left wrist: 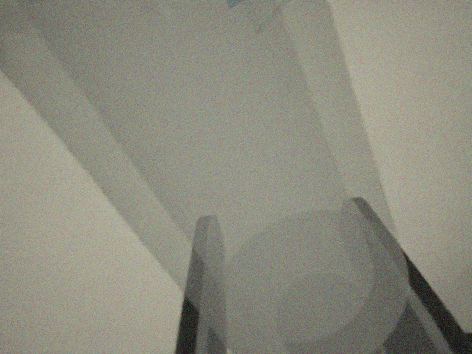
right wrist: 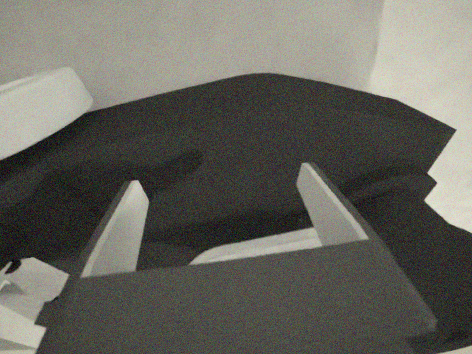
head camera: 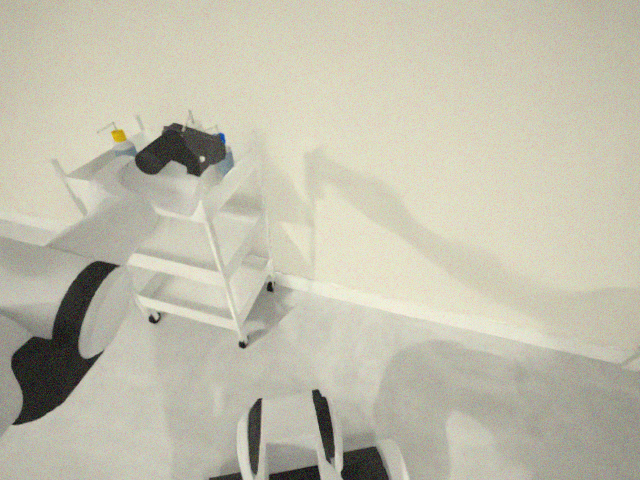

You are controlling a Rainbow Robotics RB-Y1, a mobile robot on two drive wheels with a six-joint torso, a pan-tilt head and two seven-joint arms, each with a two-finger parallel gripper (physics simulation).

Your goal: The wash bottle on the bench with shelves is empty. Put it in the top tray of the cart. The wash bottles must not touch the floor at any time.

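Places are measured from the robot's base along level axes (x right, y back, z down), in millimetres.
Pixels of known places: left gripper, fingertip midpoint: [left wrist: 279,221] [head camera: 204,133]; right gripper, fingertip midpoint: [right wrist: 223,182].
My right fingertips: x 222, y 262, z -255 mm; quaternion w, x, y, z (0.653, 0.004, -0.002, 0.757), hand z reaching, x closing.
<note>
Behind a point stands the place of what it marks.
My left gripper [head camera: 196,142] @[z -889, x -126, y -566 mm] [left wrist: 282,207] @[z -889, x -126, y -566 mm] is shut on a pale, see-through wash bottle [head camera: 190,117] @[z -940, x -138, y -525 mm] [left wrist: 295,280] @[z -850, x -145, y -509 mm]. In the head view the gripper hangs over the cart's top tray [head camera: 178,212], and the bottle's thin spout sticks up behind it. The bottle's base is hidden there, so I cannot tell whether it touches the tray. A yellow-capped bottle [head camera: 118,135] @[z -802, x -411, y -798 mm] stands at the tray's left, and a blue-capped bottle [head camera: 226,160] @[z -741, x -113, y -720 mm] stands at its right, close to the gripper. My right gripper [right wrist: 223,182] @[z -255, x 222, y 262 mm] is open and empty, above the robot's dark base. The bench does not show.
The white cart [head camera: 217,248] @[z -572, x -157, y -528 mm] has corner posts rising above its top tray and stands close to the wall [head camera: 413,129] @[z -834, x 422, y -658 mm]. My left forearm [head camera: 108,222] @[z -959, x -170, y -165 mm] reaches over its front left side. The robot's base [head camera: 289,418] is at the lower middle, apart from the cart.
</note>
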